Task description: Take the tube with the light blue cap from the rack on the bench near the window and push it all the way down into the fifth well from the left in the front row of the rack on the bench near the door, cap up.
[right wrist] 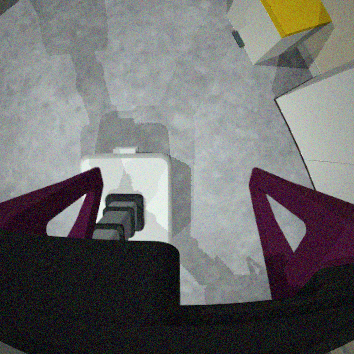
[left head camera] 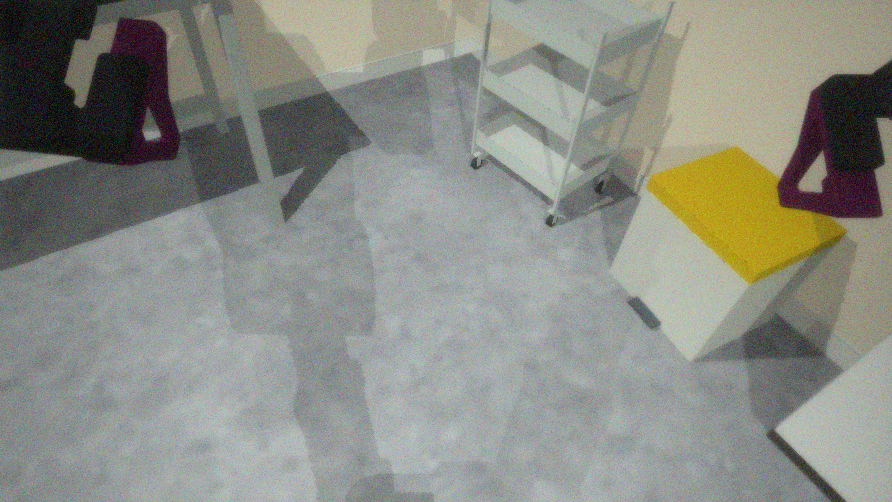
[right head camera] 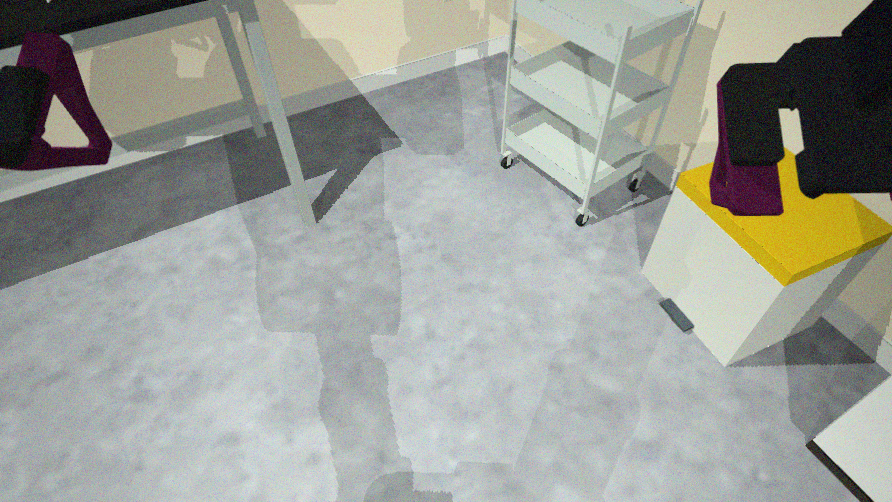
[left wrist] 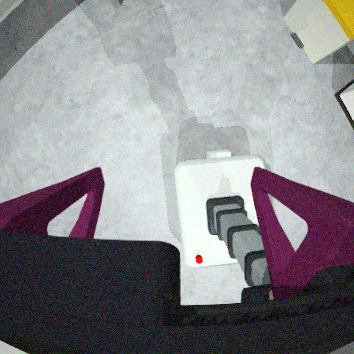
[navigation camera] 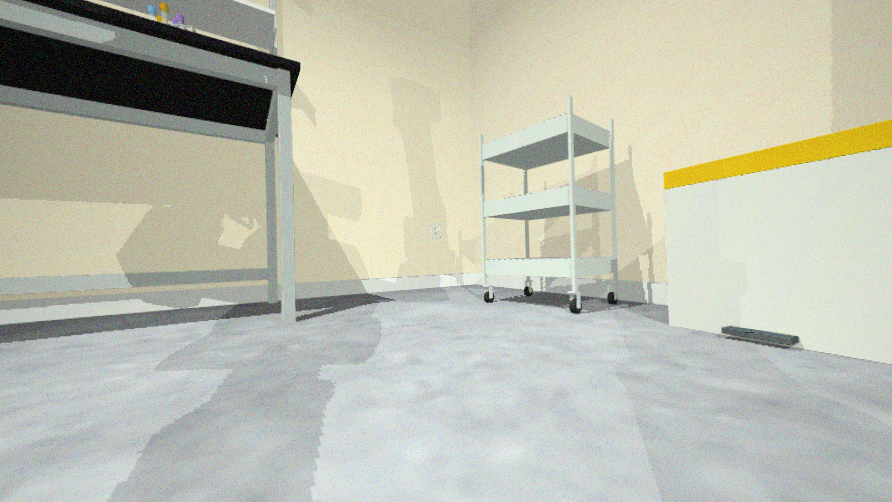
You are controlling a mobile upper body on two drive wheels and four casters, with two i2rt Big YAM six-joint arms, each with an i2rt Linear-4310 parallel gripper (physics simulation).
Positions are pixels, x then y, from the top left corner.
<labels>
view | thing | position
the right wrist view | my right gripper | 175, 175
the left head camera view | my left gripper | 92, 139
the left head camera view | my right gripper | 859, 195
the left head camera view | white bin with yellow lid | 709, 255
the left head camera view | white three-shelf wheeled cart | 561, 97
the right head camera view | my left gripper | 34, 146
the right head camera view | my right gripper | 801, 191
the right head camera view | white bin with yellow lid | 742, 283
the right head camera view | white three-shelf wheeled cart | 590, 93
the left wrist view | my left gripper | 176, 174
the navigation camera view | white bin with yellow lid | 779, 245
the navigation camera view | white three-shelf wheeled cart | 566, 136
</labels>
